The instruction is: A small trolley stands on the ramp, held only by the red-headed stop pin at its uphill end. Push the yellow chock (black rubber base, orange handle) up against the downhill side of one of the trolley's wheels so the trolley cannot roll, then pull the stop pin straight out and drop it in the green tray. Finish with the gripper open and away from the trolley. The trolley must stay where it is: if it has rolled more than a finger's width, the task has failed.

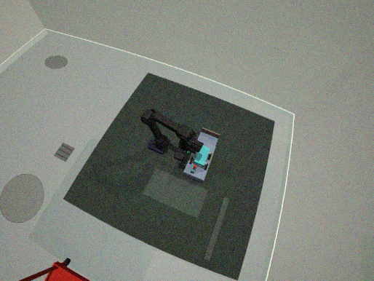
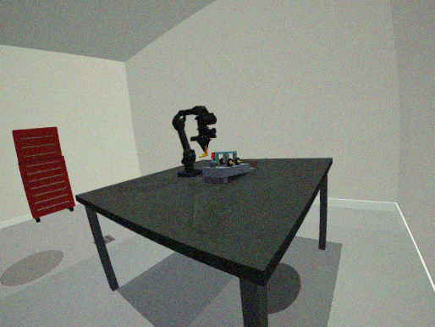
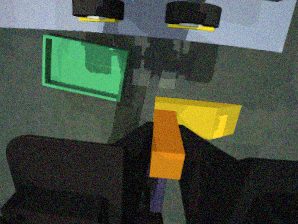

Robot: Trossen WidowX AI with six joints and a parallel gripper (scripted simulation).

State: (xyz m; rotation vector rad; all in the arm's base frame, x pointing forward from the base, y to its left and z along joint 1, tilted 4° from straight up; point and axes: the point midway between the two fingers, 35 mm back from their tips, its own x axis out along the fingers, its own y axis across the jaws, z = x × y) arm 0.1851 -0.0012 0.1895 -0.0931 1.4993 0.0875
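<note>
Now: the red-headed stop pin 120 mm ahead of my gripper tip, 60 mm to the right of it and 40 mm below it. Also, from my gripper tip: teal trolley 130 mm ahead, 40 mm to the left, 60 mm below; yellow chock 20 mm to the right, 10 mm below; ramp 120 mm ahead, 50 mm to the left, 120 mm below.
</note>
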